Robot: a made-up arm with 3 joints.
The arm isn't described. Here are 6 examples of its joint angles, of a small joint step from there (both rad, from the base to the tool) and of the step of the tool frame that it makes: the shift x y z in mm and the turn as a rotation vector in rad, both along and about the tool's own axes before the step.
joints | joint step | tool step
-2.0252 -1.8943 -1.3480 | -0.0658 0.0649 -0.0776 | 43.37 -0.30 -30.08 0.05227 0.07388 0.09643
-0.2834 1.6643 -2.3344 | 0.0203 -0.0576 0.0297 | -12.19 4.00 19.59 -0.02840 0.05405 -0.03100
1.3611 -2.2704 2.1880 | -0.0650 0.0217 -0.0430 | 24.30 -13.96 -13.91 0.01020 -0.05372 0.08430
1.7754 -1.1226 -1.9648 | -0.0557 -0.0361 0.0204 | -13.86 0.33 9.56 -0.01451 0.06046 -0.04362
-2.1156 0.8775 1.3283 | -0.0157 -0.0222 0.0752 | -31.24 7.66 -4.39 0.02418 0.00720 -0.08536
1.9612 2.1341 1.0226 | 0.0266 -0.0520 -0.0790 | 28.50 -4.66 -9.31 0.03061 -0.04786 0.06536
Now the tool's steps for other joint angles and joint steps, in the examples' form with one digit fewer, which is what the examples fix.
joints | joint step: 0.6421 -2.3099 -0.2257 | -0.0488 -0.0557 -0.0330
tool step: 22.9 6.7 18.8 -0.0475 -0.0456 0.0669
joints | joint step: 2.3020 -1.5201 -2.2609 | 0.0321 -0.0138 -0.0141
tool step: 3.3 1.5 15.1 -0.0312 -0.0157 0.0155
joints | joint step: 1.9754 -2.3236 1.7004 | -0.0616 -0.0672 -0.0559
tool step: 26.4 -9.7 -24.1 0.0713 -0.0365 0.0995
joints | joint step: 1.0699 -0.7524 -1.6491 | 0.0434 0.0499 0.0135
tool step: 7.2 2.1 -23.1 0.0477 -0.0324 0.0189
